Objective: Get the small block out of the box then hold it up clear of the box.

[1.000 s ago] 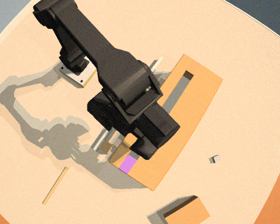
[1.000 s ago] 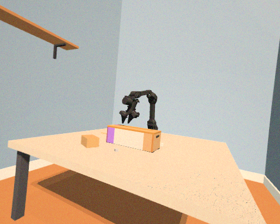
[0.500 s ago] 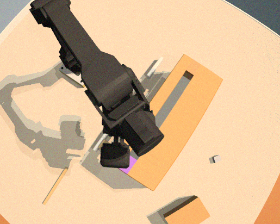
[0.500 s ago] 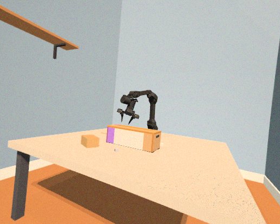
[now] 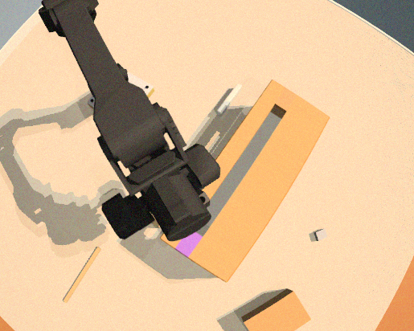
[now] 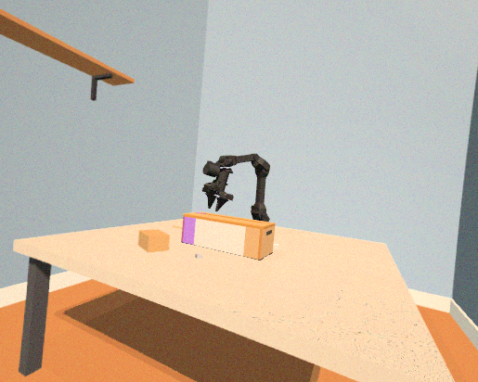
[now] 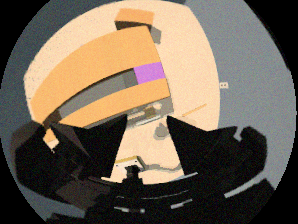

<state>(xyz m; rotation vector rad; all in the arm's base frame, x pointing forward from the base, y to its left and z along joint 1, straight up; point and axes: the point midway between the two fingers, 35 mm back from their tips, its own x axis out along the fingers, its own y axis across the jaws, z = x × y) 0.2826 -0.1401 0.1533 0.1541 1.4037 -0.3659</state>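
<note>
The tan block lies 130 mm below my gripper tip, 30 mm behind it and 20 mm to the right of it. Round my gripper tip: orange box: 310 mm ahead, 110 mm below, 70 mm to the right; thin stick: 240 mm to the right, 140 mm below, 100 mm behind.
</note>
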